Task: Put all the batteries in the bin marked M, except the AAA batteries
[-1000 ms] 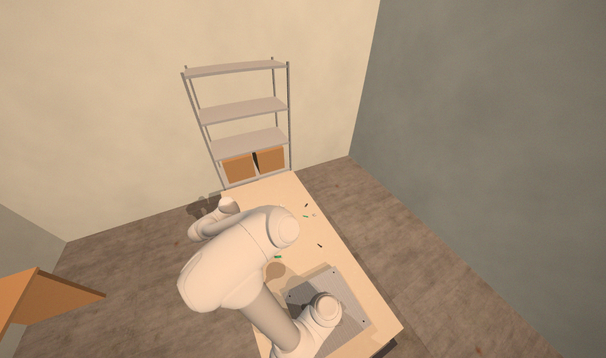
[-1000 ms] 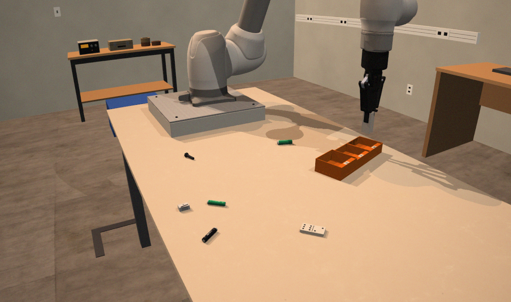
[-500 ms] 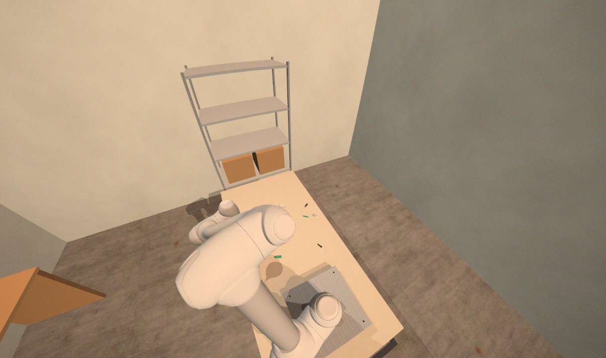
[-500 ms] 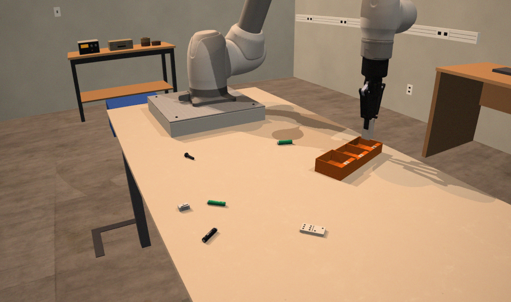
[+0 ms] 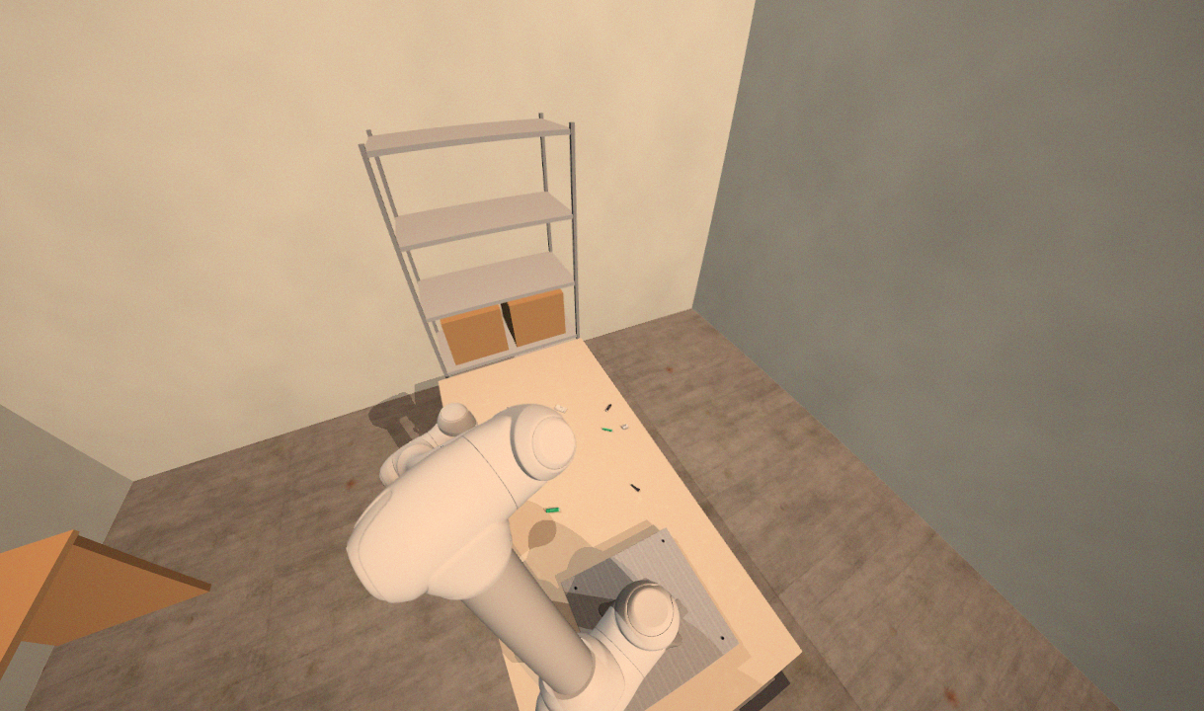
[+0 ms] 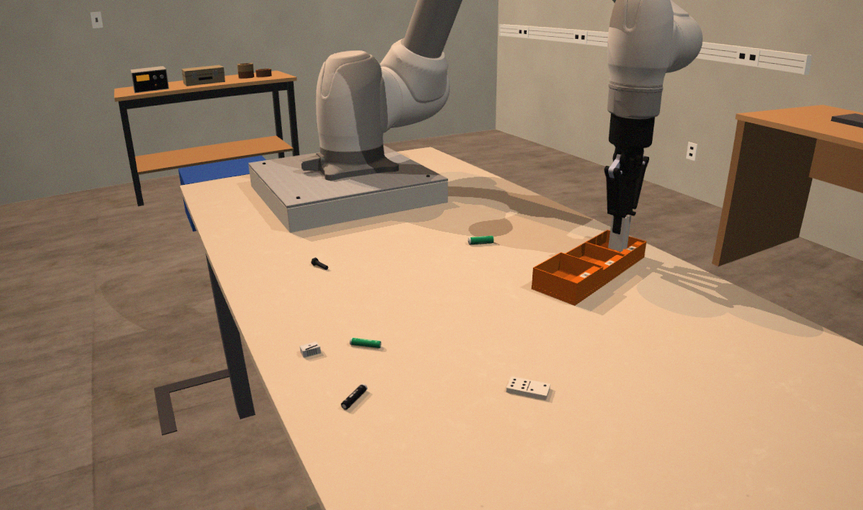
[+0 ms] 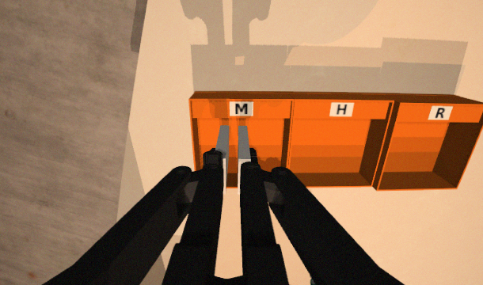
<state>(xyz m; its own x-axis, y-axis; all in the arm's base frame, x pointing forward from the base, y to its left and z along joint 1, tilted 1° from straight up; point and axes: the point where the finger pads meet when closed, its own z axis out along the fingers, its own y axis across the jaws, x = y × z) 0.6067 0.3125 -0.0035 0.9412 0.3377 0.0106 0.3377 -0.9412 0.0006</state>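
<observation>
The green battery is 170 mm behind my hand, 200 mm to the right of it and 40 mm below it. From my hand the other things lie so: small black bolt 210 mm behind, 510 mm to the right, 40 mm below; white domino 260 mm ahead, 370 mm to the right, 50 mm below; orange three-compartment tray 30 mm ahead, 90 mm to the right, 30 mm below.
</observation>
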